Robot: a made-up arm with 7 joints.
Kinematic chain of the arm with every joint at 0, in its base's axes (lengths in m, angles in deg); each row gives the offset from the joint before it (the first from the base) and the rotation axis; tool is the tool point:
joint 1: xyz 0 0 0.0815 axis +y
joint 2: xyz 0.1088 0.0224 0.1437 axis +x
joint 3: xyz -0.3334 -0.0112 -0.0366 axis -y
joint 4: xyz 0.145 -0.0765 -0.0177 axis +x
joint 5: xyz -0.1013 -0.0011 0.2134 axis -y
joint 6: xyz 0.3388 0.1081 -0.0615 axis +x
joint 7: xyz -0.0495 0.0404 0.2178 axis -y
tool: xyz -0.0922 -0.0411 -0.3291
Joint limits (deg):
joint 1: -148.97..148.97
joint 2: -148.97..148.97
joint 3: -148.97..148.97
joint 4: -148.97..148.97
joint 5: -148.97..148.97
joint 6: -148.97..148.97
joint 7: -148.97..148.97
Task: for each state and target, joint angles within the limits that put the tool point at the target. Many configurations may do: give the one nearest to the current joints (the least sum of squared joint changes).
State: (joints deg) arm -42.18 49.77 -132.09 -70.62 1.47 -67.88 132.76
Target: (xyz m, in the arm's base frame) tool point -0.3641 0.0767 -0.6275
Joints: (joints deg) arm -43.41 37.56 -120.60 -80.78 -35.41 -72.22 94.36
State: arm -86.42 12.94 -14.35 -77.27 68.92 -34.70 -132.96
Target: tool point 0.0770 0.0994 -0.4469
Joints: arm -76.22 -6.85 -8.60 -91.60 88.07 -31.81 -103.74
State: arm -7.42 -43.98 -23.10 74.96 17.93 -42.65 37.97
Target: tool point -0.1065 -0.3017 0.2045
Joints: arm -29.35 -53.24 -48.87 86.17 9.79 -52.00 4.66
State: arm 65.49 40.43 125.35 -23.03 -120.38 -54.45 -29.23
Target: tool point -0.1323 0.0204 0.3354
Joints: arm 70.71 12.97 119.91 -3.67 -114.29 -63.28 -13.74
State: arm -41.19 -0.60 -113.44 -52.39 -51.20 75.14 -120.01
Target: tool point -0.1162 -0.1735 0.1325
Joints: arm -61.45 -2.82 -108.45 -42.68 -35.36 108.33 -97.33
